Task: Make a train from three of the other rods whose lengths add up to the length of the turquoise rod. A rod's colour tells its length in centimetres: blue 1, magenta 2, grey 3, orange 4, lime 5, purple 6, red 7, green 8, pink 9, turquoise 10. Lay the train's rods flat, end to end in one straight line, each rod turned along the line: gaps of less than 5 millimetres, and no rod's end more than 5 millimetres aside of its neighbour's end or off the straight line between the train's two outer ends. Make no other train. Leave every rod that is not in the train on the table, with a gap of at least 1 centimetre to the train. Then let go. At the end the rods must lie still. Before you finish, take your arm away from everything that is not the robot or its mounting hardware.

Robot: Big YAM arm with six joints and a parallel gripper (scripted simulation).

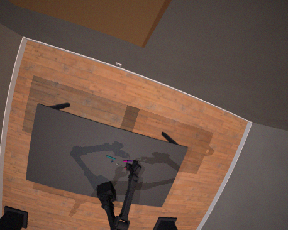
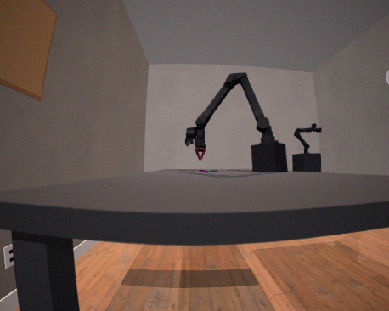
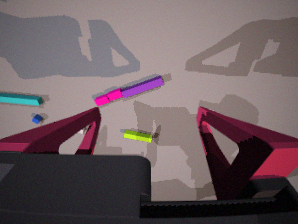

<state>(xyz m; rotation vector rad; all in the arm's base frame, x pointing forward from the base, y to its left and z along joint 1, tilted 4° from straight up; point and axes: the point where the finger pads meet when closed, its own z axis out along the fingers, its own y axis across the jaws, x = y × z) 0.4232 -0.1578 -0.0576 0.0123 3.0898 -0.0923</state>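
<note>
The purple rod is 8 cm below my hand, 1 cm to the left of it and 1 cm behind it. Also, from my hand: blue rod: 19 cm to the left, 8 cm below, 6 cm behind; then lime rod: 10 cm behind, 8 cm below, 2 cm to the left; then grey rod: 13 cm to the left, 8 cm below, 8 cm behind.
</note>
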